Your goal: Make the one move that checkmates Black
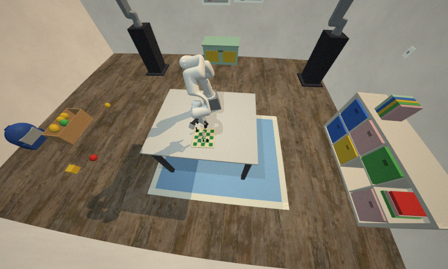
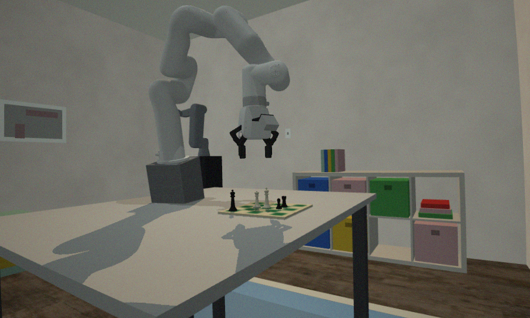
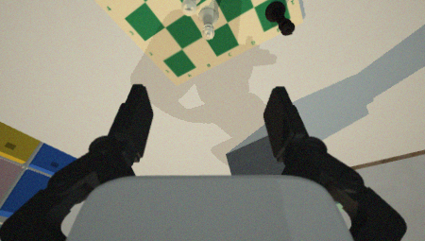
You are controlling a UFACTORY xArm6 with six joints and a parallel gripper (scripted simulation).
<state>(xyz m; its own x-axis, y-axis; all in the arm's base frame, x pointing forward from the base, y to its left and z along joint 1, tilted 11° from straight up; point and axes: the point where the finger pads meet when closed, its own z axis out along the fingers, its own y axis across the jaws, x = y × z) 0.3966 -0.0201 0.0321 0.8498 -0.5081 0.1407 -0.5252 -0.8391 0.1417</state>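
The tall white piece is 3 cm ahead of my hand and 13 cm below it. Also, from my hand: black king 4 cm behind, 8 cm to the right, 13 cm below; green-and-cream chessboard 4 cm ahead, 17 cm below.
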